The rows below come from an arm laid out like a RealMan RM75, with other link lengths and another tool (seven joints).
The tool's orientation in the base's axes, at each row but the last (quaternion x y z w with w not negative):
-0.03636 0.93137 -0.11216 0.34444
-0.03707 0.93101 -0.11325 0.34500
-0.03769 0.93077 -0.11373 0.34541
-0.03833 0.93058 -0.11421 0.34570
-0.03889 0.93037 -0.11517 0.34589
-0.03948 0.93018 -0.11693 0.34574
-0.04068 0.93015 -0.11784 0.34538
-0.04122 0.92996 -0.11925 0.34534
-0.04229 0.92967 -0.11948 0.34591
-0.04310 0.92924 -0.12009 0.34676
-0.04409 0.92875 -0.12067 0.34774
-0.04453 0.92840 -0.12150 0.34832
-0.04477 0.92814 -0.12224 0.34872
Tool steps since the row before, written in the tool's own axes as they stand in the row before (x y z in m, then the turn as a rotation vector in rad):
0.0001 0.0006 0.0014 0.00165 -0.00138 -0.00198
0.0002 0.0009 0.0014 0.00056 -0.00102 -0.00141
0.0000 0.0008 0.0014 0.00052 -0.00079 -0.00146
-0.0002 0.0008 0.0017 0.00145 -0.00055 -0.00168
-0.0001 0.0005 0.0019 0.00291 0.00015 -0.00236
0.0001 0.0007 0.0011 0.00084 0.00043 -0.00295
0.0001 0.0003 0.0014 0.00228 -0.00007 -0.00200
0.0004 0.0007 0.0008 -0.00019 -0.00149 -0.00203
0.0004 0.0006 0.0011 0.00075 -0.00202 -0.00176
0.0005 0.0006 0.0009 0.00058 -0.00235 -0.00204
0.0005 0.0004 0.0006 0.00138 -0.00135 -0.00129
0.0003 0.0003 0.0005 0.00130 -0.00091 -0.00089
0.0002 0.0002 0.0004 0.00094 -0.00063 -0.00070
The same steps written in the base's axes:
0.0008 0.0003 -0.0012 -0.00255 -0.00122 0.00074
0.0008 0.0006 -0.0014 -0.00135 -0.00081 0.00092
0.0009 0.0005 -0.0012 -0.00135 -0.00057 0.00093
0.0013 0.0005 -0.0013 -0.00220 -0.00044 0.00045
0.0013 0.0001 -0.0015 -0.00374 0.00015 -0.00015
0.0006 0.0005 -0.0010 -0.00256 0.00085 0.00153
0.0008 0.0000 -0.0012 -0.00303 -0.00004 0.00004
0.0002 0.0005 -0.0010 -0.00119 -0.00102 0.00198
0.0004 0.0003 -0.0012 -0.00173 -0.00174 0.00132
0.0002 0.0003 -0.0011 -0.00178 -0.00197 0.00172
0.0000 0.0002 -0.0009 -0.00189 -0.00128 0.00041
0.0001 0.0001 -0.0006 -0.00157 -0.00092 0.00005
0.0001 0.0001 -0.0005 -0.00117 -0.00063 0.00007

